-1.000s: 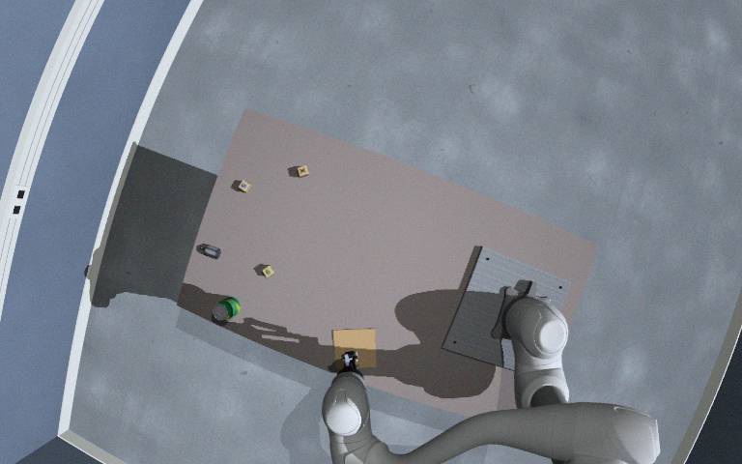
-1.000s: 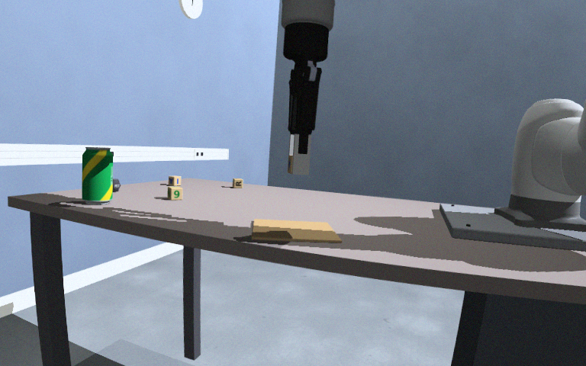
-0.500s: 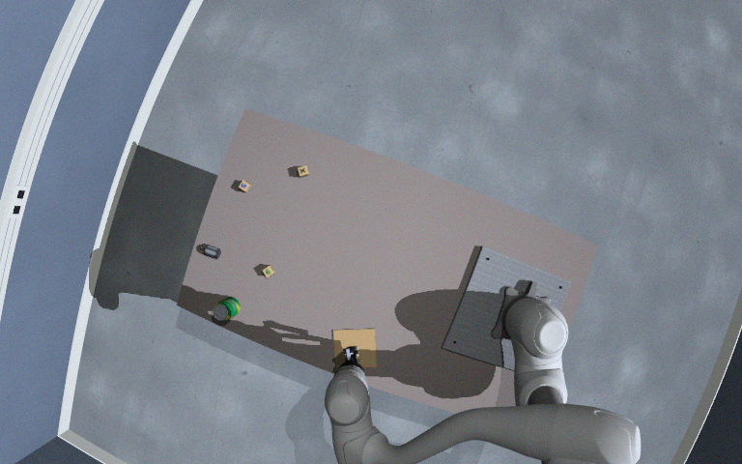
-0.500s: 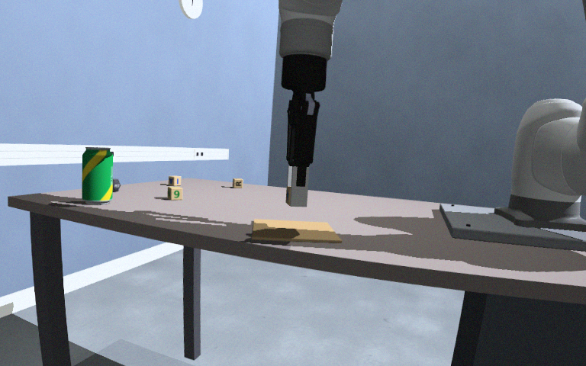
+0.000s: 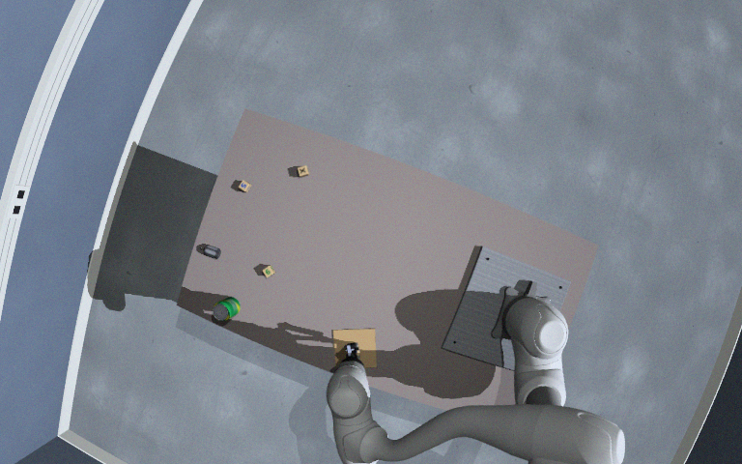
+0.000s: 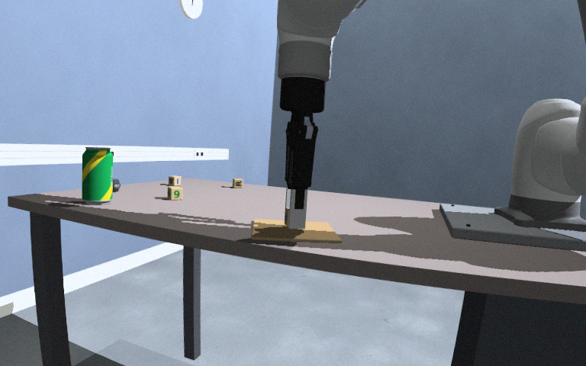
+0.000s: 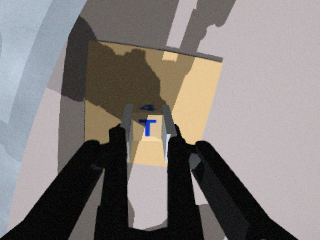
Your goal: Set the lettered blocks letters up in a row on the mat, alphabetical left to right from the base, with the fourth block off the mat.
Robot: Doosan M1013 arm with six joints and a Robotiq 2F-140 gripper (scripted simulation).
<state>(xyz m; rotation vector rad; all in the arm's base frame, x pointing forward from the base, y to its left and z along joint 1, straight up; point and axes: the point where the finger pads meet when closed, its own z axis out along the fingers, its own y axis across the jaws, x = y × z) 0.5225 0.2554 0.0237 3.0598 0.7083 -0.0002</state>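
My hand is 20 mm above the wooden block. Round my hand: yellow can: 450 mm ahead, 10 mm to the right, 20 mm above; then tan mat: 40 mm below; then small dark object: 580 mm ahead, 180 mm to the right, 20 mm below.
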